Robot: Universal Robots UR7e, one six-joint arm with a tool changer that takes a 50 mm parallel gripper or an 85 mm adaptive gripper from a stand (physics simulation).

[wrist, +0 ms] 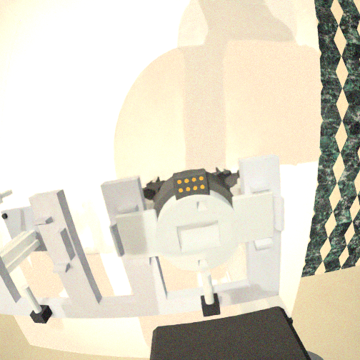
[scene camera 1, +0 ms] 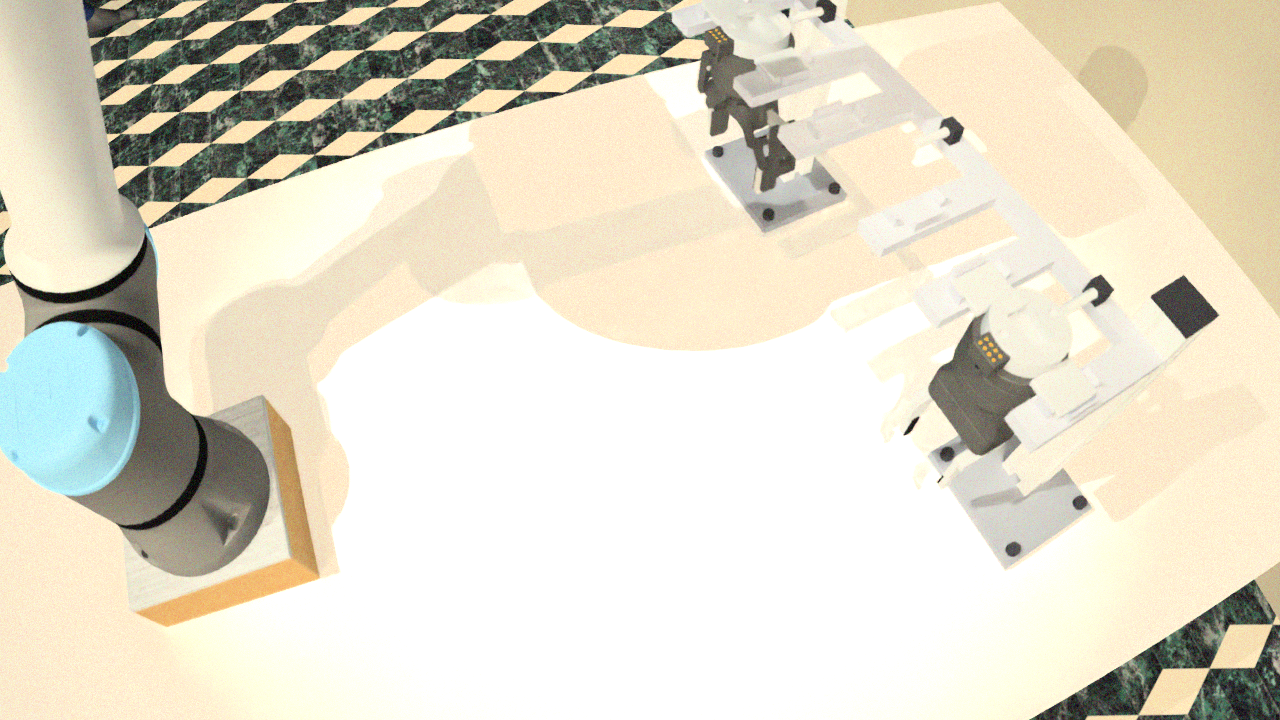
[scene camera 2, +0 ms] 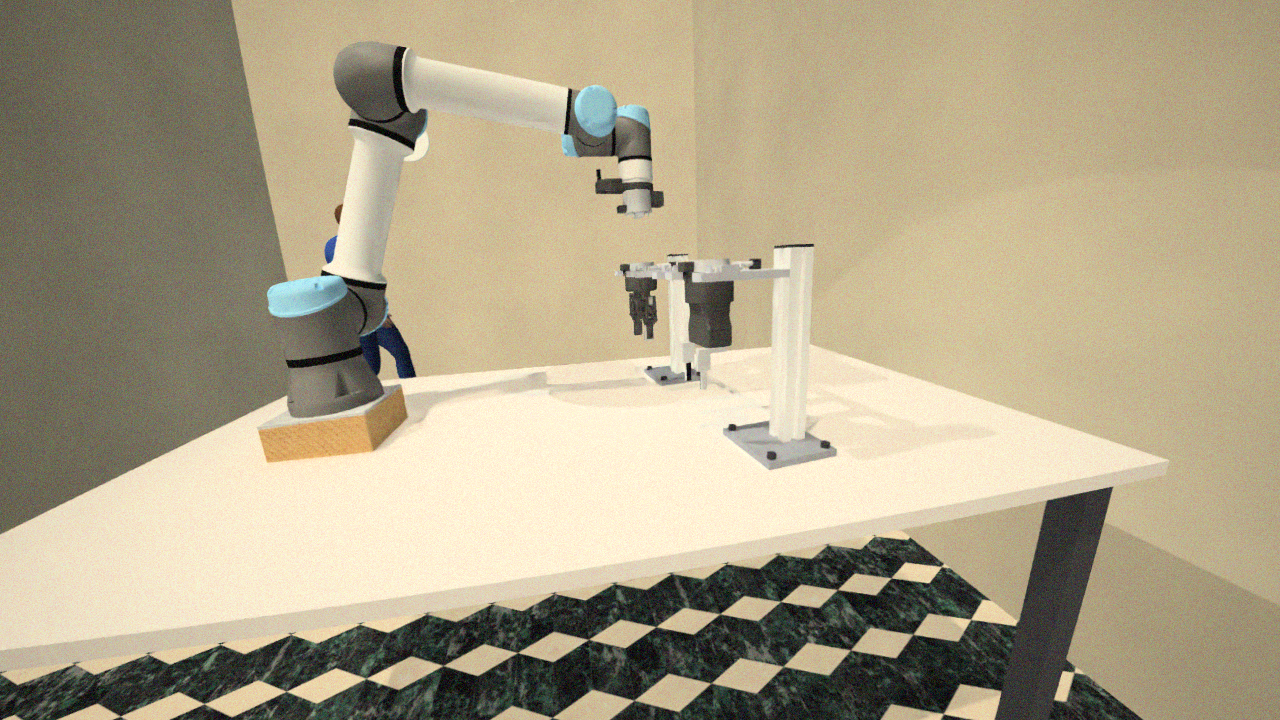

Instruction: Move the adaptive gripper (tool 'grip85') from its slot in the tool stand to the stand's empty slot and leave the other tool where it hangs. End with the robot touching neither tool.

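Frame: origin at the arm's base, x up, y right, z ahead, level; metres.
Where they show: hand at its tool point: (scene camera 2: 637, 213); arm's base at its link origin: (scene camera 1: 200, 499) (scene camera 2: 339, 402).
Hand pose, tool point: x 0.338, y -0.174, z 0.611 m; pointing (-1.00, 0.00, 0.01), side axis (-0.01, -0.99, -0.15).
Each offset is from my tool point to the top centre of the thing. "pt": to the spot under its first point.
The adaptive gripper (scene camera 1: 732, 69) (scene camera 2: 640, 284), dark with spread fingers, hangs in the far end slot of the tool stand (scene camera 1: 1038, 214) (scene camera 2: 792, 340) (wrist: 120, 306). Its round white tool plate (wrist: 167, 225) rests between two support arms in the wrist view. The arm's bare tool changer (scene camera 2: 637, 213) is above that slot, apart from the tool, with no gripper mounted. The parallel gripper (scene camera 1: 980, 394) (scene camera 2: 709, 313), with a dark body and pale fingers, hangs in the near end slot. The middle slot is empty; one of its support arms (scene camera 1: 926, 220) (wrist: 75, 257) shows. Contact inside the stand slots is partly hidden.
The robot base stands on a wooden block (scene camera 1: 295, 528) (scene camera 2: 384, 425). The stand's posts rise from grey base plates @(pt dx -0.398, dy +0.426, dz +0.142 m) (scene camera 1: 1020, 514) (scene camera 2: 778, 445) on the table. Black-tipped pegs @(pt dx -0.114, dy +0.170, dz +0.101 m) (scene camera 1: 950, 130) (wrist: 210, 304) stick out along the stand's rear rail. The wrist camera's dark housing (wrist: 225, 335) fills the lower edge.
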